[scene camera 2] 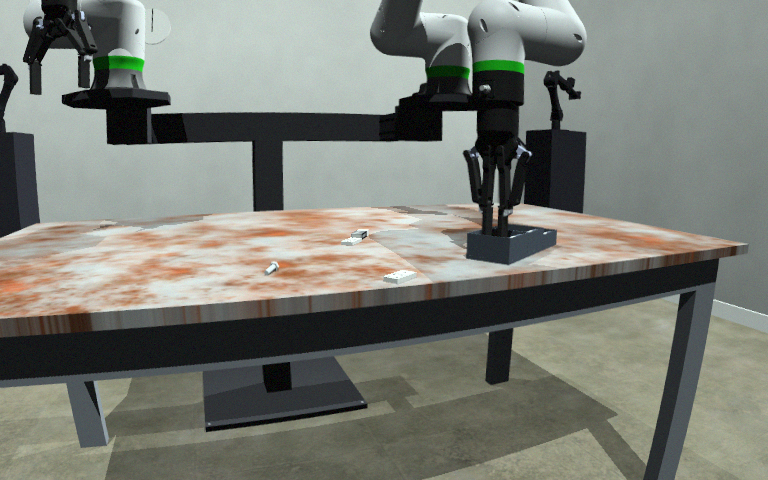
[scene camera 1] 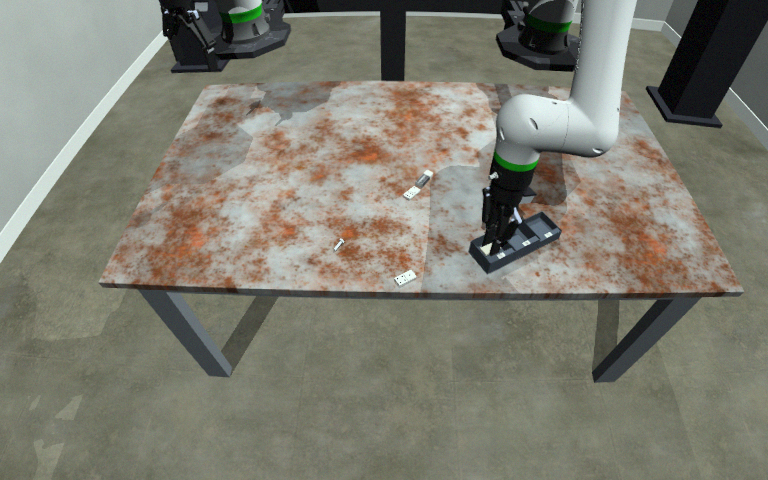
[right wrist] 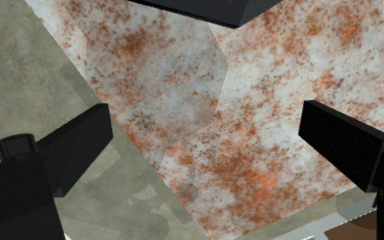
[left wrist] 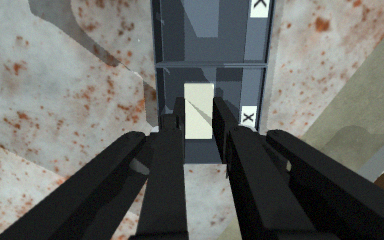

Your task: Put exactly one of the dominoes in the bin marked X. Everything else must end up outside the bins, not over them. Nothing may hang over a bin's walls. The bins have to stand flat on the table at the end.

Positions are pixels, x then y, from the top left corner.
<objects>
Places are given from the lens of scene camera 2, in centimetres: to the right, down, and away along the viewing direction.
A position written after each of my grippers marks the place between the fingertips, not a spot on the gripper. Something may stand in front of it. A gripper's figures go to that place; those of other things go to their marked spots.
my left gripper (scene camera 2: 494,243): 20, 1, 85
my right gripper (scene camera 2: 59,91): -70, -32, 88
dark three-bin tray (scene camera 2: 493,249): 19, 2, 81
</objects>
